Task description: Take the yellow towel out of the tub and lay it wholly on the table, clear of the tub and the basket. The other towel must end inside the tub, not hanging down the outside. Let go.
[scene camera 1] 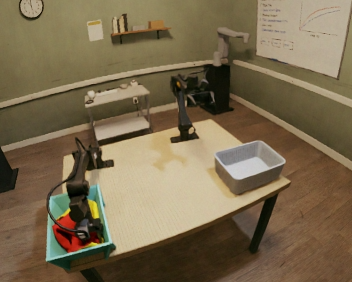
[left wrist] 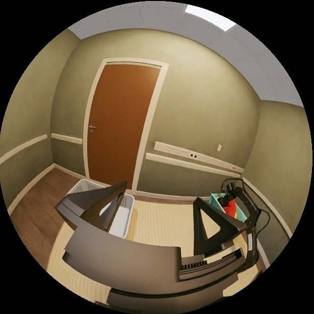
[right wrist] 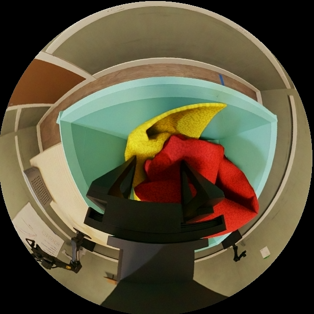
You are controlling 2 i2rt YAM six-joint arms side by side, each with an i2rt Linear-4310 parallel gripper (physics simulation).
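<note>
The teal tub (scene camera 1: 55,252) (right wrist: 90,145) stands at the table's near left corner. The red towel (scene camera 1: 65,239) (left wrist: 231,210) (right wrist: 195,152) lies crumpled in it, on top of part of the yellow towel (scene camera 1: 94,207) (right wrist: 139,146). In the right wrist view one yellow end rises to a point near the far wall. My right gripper (scene camera 1: 89,233) (right wrist: 158,160) is down in the tub, part open, one finger over the yellow, the other over the red; whether they touch is unclear. My left gripper (scene camera 1: 202,96) (left wrist: 162,194) is open and empty, high above the back of the table.
A grey basket (scene camera 1: 256,177) (right wrist: 38,185) stands at the right end of the table (scene camera 1: 150,200). The left arm's base stands at the back edge and the right arm's base at the back left. A white cart stands behind the table.
</note>
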